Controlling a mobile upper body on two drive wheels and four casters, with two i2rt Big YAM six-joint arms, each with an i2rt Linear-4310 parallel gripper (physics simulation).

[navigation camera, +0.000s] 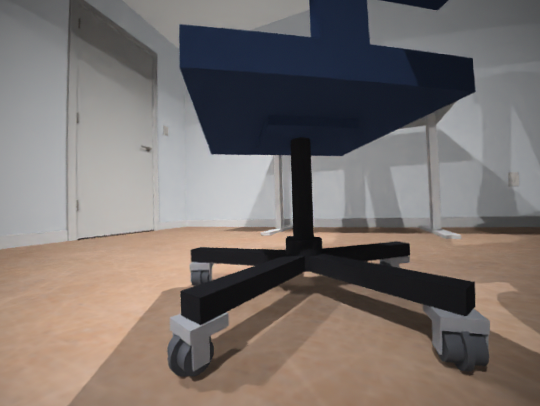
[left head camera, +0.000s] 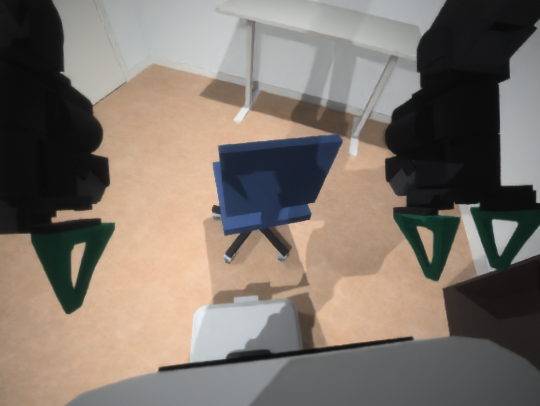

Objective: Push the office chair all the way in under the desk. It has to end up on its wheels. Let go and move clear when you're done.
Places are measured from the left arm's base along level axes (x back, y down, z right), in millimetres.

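Pixels of known places: left gripper, fingertip midpoint: (left head camera: 18, 313); right gripper, fingertip midpoint: (left head camera: 466, 274).
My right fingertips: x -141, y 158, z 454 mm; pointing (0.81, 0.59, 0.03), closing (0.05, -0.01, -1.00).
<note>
Behind a point stands the place of what it marks.
The blue office chair (left head camera: 280, 175) @[x -660, y 575, z 362 mm] (navigation camera: 300, 65) @[x -648, y 985, z 286 mm] stands upright on its casters, its backrest toward me. It is in front of the white desk (left head camera: 320, 20) @[x -2113, y 460, z 840 mm] (navigation camera: 433, 175) @[x -1936, y 986, z 1457 mm] and apart from it, with floor between the chair and the desk's feet. The tabletop is mostly hidden behind the seat in the navigation view. My left gripper (left head camera: 71, 297) is open at the left of the head view; one green finger shows, the other is out of frame. My right gripper (left head camera: 467, 274) @[x -141, y 158, z 454 mm] is open and empty at the right. Neither gripper touches the chair.
A dark brown furniture piece (left head camera: 480, 312) @[x -154, y 1310, z 1699 mm] stands at the lower right. My light grey base part (left head camera: 240, 330) @[x -192, y 1150, z 192 mm] is behind the chair, near its casters. A closed door (navigation camera: 115, 135) @[x -2476, y 436, z -1241 mm] is at the left, and the wall (left head camera: 190, 40) @[x -3164, y 1038, z -315 mm] runs behind the desk.
</note>
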